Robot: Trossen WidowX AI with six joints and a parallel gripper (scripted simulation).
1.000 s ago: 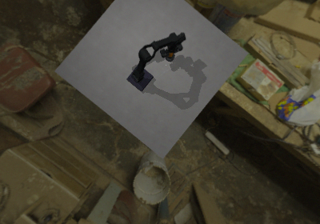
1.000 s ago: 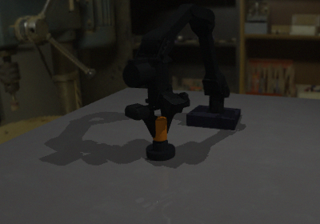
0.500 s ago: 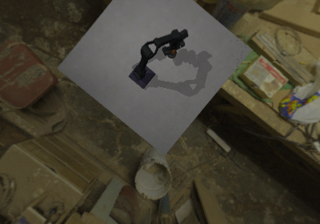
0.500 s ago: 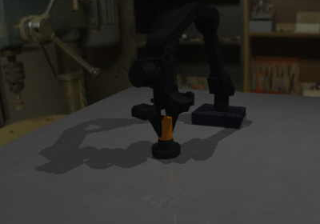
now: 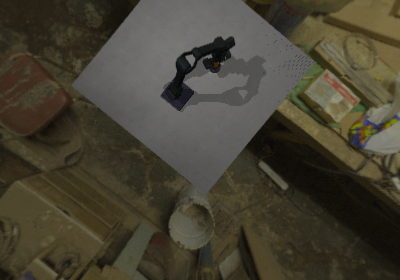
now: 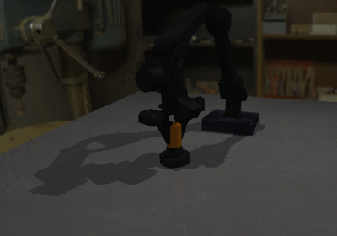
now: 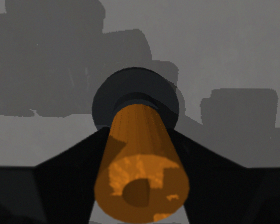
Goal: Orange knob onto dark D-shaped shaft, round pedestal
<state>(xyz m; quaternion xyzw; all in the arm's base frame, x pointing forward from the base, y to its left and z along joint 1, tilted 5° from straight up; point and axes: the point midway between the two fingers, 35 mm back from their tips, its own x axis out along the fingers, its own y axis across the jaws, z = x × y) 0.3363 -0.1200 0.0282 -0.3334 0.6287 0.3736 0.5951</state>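
My gripper tip is 20 mm below the orange knob. Round my gripper tip: dark round pedestal (30 mm below).
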